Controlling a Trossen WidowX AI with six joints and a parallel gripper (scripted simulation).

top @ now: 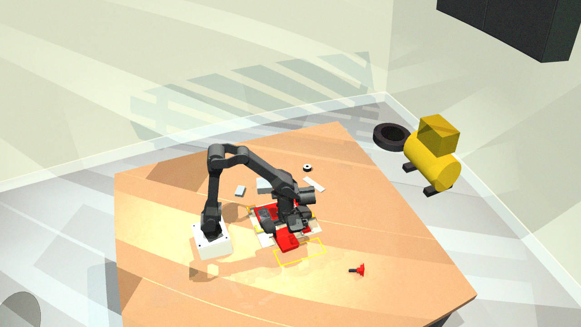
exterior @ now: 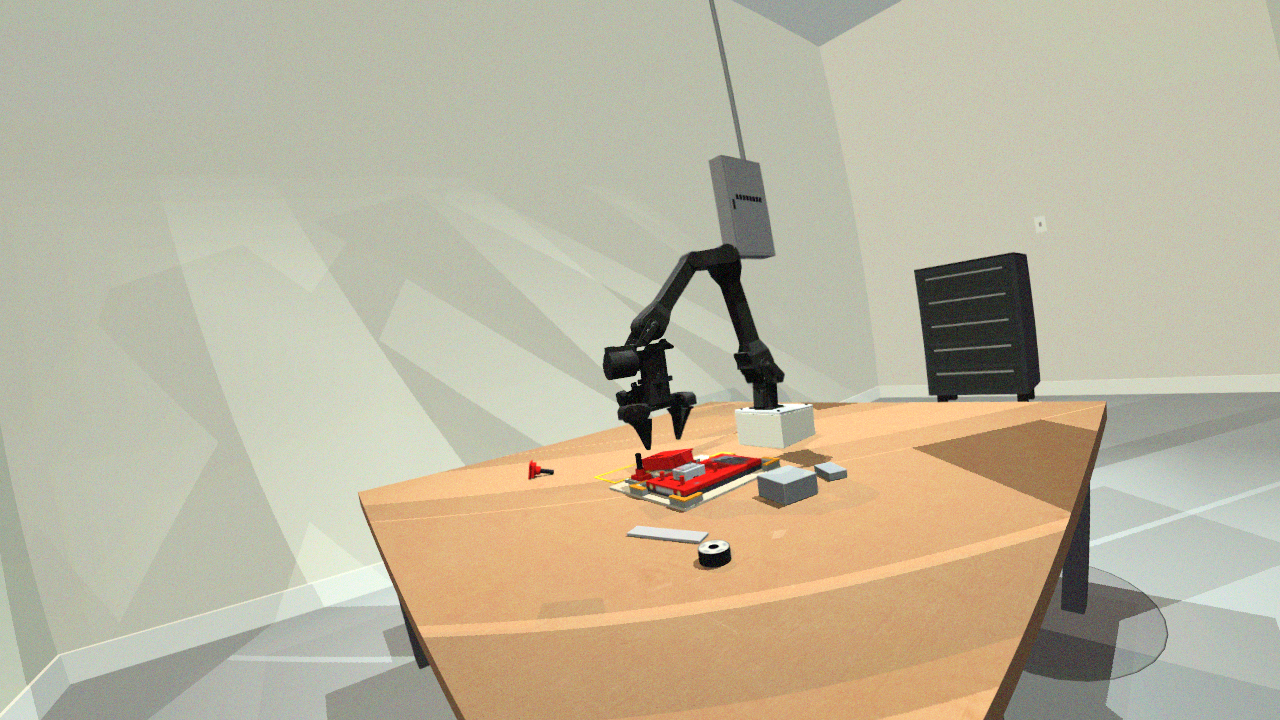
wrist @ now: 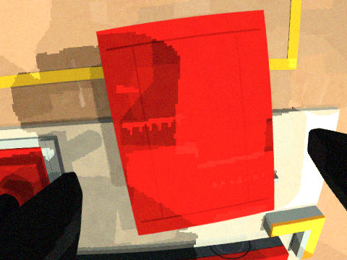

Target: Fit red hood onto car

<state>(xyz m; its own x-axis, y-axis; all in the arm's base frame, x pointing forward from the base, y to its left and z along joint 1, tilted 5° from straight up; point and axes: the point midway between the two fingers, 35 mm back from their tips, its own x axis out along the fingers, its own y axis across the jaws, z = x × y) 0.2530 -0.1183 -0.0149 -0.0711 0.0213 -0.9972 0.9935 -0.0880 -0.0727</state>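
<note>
The red hood is 30 mm below my gripper tip. The rest, counted from my gripper tip: grey flat bar: 280 mm ahead, 230 mm to the left, 50 mm below; then white jig: 60 mm ahead, 120 mm to the left, 40 mm below; then grey engine block: 100 mm ahead, 140 mm to the left, 30 mm below.
</note>
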